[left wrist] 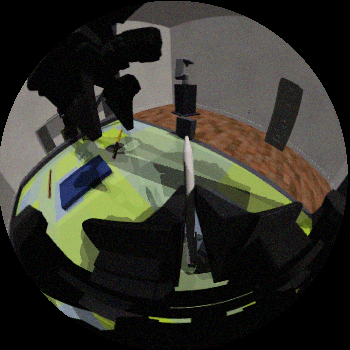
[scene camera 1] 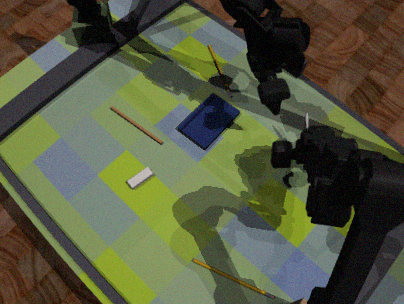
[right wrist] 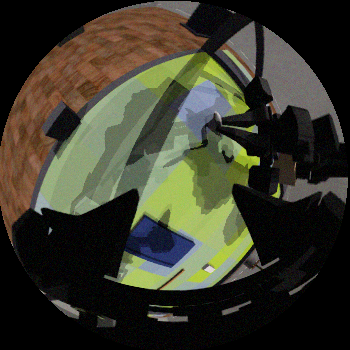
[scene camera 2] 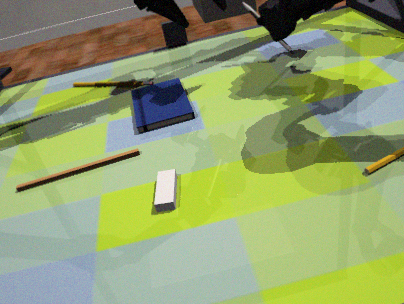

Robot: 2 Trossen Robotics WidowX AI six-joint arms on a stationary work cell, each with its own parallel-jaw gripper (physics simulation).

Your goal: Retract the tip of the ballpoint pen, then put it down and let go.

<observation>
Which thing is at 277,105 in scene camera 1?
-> The right gripper.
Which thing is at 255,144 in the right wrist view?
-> The left gripper.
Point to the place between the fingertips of the right gripper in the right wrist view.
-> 186,191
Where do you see a brown pencil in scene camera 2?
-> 60,175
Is the right gripper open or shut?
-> Open.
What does the right gripper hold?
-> Nothing.
</observation>
